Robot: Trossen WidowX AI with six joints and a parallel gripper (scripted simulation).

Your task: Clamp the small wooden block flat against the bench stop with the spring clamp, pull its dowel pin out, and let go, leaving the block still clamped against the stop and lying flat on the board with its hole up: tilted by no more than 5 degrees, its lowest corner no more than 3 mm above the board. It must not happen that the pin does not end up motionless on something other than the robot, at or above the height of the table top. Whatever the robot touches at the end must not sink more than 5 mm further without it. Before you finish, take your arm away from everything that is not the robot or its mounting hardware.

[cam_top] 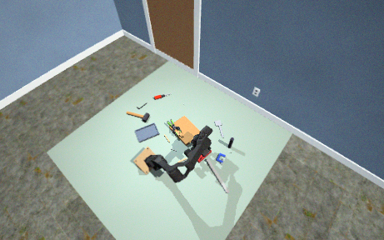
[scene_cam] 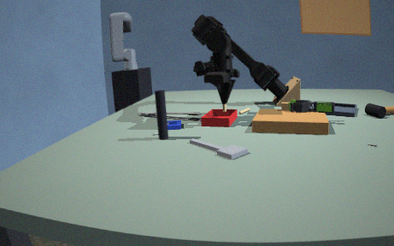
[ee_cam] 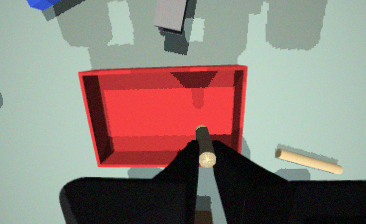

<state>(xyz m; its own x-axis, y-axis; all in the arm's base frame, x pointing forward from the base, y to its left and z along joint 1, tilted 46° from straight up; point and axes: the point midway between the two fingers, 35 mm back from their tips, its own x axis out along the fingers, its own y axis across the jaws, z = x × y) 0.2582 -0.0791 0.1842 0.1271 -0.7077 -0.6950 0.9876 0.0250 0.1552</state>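
My gripper is now 80 mm above the red tray, 30 mm short of it and 10 mm to the left of it. Round my hand: small blue object: 130 mm to the right, 90 mm ahead, 80 mm below; screw: 160 mm to the left, 90 mm behind, 80 mm below; dowel pin: 40 mm below.
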